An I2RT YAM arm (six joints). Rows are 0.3 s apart.
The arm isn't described. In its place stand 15 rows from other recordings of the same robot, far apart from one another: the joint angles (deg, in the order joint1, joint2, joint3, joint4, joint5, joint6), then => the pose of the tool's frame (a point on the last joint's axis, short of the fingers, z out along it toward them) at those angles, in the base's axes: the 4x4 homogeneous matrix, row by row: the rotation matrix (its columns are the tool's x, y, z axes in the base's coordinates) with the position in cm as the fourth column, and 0 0 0 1 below.
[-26.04, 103.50, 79.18, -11.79, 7.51, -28.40] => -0.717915 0.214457 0.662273 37.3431; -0.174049 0.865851 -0.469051 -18.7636; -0.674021 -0.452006 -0.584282 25.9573; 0 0 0 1
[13.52, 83.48, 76.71, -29.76, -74.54, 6.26] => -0.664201 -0.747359 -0.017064 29.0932; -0.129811 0.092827 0.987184 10.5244; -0.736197 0.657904 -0.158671 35.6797; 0 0 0 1
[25.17, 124.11, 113.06, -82.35, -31.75, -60.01] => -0.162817 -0.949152 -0.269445 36.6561; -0.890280 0.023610 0.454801 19.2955; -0.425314 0.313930 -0.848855 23.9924; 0 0 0 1
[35.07, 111.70, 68.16, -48.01, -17.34, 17.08] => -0.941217 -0.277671 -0.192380 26.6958; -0.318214 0.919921 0.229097 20.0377; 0.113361 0.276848 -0.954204 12.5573; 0 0 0 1
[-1.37, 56.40, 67.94, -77.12, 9.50, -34.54] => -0.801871 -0.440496 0.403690 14.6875; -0.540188 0.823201 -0.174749 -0.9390; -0.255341 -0.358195 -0.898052 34.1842; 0 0 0 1
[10.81, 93.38, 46.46, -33.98, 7.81, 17.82] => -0.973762 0.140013 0.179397 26.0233; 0.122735 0.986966 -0.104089 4.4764; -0.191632 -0.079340 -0.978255 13.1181; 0 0 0 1
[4.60, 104.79, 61.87, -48.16, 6.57, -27.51] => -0.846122 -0.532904 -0.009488 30.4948; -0.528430 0.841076 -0.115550 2.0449; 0.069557 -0.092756 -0.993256 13.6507; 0 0 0 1
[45.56, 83.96, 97.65, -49.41, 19.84, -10.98] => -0.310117 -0.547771 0.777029 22.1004; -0.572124 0.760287 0.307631 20.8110; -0.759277 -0.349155 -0.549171 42.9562; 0 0 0 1
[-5.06, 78.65, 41.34, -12.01, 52.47, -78.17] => -0.711428 -0.622786 0.325590 25.8138; -0.535578 0.180519 -0.824966 -5.1199; 0.455002 -0.761283 -0.461976 19.8995; 0 0 0 1
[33.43, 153.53, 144.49, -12.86, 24.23, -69.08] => 0.061282 -0.356674 0.932217 51.4199; -0.980195 0.154705 0.123627 32.1932; -0.188313 -0.921331 -0.340130 21.2223; 0 0 0 1
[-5.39, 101.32, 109.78, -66.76, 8.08, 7.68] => -0.817195 0.278240 0.504752 36.0658; 0.210005 0.959297 -0.188804 -3.9055; -0.536740 -0.048289 -0.842365 37.4809; 0 0 0 1
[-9.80, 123.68, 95.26, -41.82, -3.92, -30.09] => -0.876127 -0.337732 0.344004 44.1341; -0.356260 0.934334 0.009956 -7.3763; -0.324777 -0.113832 -0.938915 16.6287; 0 0 0 1
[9.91, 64.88, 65.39, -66.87, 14.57, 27.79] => -0.829662 0.361287 0.425597 19.4491; 0.313125 0.932301 -0.181018 2.4888; -0.462184 -0.016919 -0.886623 31.5357; 0 0 0 1
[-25.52, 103.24, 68.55, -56.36, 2.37, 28.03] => -0.594482 0.803375 -0.034339 28.2779; 0.804102 0.593762 -0.029430 -13.6631; -0.003254 -0.045107 -0.998977 17.0830; 0 0 0 1
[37.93, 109.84, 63.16, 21.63, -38.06, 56.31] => -0.954496 -0.234949 0.183675 31.2877; 0.086720 0.370617 0.924729 27.1656; -0.285337 0.898578 -0.333378 18.1550; 0 0 0 1
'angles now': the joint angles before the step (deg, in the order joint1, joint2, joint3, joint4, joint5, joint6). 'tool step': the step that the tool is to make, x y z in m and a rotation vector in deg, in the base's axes. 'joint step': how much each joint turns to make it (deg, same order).
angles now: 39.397 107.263 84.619 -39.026 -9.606 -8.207
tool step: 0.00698 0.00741 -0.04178 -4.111 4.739 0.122
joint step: 0.196 6.163 -0.067 -0.042 0.175 0.000
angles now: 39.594 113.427 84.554 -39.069 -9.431 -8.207
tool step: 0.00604 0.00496 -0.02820 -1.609 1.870 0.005
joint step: 0.000 4.284 0.001 1.814 0.043 -0.022
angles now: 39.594 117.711 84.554 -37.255 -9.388 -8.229
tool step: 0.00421 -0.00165 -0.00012 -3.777 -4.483 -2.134
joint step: -0.022 0.065 -0.002 1.116 6.142 0.000
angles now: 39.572 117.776 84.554 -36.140 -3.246 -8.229
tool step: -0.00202 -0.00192 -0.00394 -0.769 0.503 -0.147
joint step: 0.000 0.000 -0.810 -0.065 0.306 0.044
